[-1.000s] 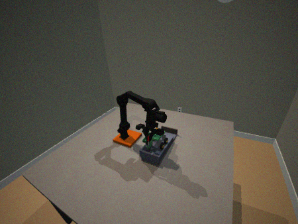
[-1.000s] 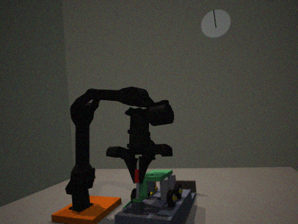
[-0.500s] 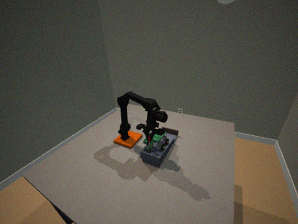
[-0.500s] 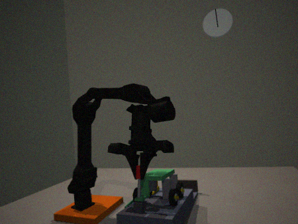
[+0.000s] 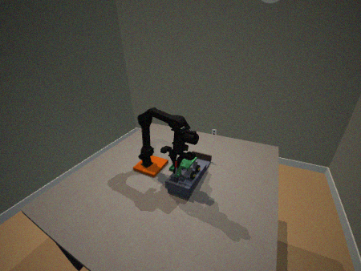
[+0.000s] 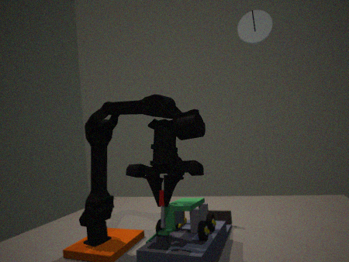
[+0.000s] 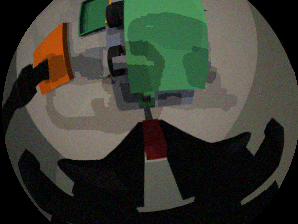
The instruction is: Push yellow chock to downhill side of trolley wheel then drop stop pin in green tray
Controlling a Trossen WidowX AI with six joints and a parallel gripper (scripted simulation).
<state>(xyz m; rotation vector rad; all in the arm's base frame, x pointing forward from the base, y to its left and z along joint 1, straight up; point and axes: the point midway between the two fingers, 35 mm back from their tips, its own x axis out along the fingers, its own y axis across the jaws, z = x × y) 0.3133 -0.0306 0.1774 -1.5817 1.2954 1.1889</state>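
My gripper tip is now 13 cm past the green tray, 16 cm to the right of it and 18 cm above it. Round my gripper tip: trolley 9 cm to the left, 6 cm below; then grey ramp 9 cm to the left, 12 cm below; then red-headed stop pin right at my gripper tip.
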